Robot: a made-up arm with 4 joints.
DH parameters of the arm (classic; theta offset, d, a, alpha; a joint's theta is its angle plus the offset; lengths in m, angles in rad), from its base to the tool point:
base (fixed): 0 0 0 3.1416
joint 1: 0 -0.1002 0.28 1.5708
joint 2: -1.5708 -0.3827 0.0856 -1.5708
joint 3: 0 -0.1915 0.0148 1.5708
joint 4: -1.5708 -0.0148 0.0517 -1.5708
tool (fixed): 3.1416 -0.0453 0 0
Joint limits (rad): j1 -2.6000..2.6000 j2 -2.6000..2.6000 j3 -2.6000..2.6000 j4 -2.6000..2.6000
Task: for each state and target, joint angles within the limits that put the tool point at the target. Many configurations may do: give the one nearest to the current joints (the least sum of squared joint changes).
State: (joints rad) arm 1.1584 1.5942 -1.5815 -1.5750
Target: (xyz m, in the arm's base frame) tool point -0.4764 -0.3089 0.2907
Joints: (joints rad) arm 1.6963 1.4655 -1.6712 -1.0134
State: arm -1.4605 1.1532 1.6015 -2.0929
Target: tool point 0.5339 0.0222 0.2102
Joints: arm -0.8452 1.7425 1.5894 -2.2386
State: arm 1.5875 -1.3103 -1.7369 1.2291
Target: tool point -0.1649 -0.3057 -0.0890
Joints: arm 0.7521 -1.1242 -1.7742 1.1702
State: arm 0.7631 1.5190 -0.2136 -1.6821
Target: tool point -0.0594 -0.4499 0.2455
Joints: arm 0.6473 0.9063 0.0701 -1.5183
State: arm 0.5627 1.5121 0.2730 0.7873
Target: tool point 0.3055 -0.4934 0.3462
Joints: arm 0.2446 1.6743 0.2695 0.9299
